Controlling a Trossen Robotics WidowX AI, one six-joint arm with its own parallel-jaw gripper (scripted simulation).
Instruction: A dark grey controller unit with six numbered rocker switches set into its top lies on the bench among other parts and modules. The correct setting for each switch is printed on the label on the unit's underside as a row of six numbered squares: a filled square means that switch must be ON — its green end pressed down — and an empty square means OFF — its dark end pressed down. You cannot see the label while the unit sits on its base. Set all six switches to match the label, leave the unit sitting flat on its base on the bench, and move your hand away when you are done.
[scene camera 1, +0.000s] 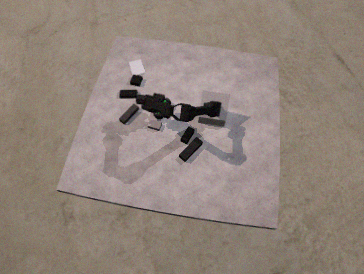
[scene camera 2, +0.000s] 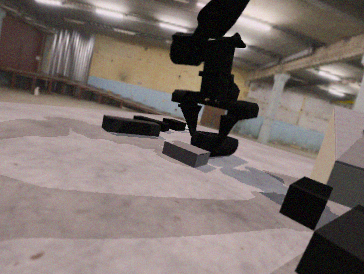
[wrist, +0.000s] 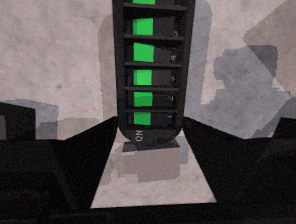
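Observation:
Grey block (scene camera 2: 193, 156). The gripper (scene camera 2: 205, 140). Wrist view too: the gripper (wrist: 150, 120).

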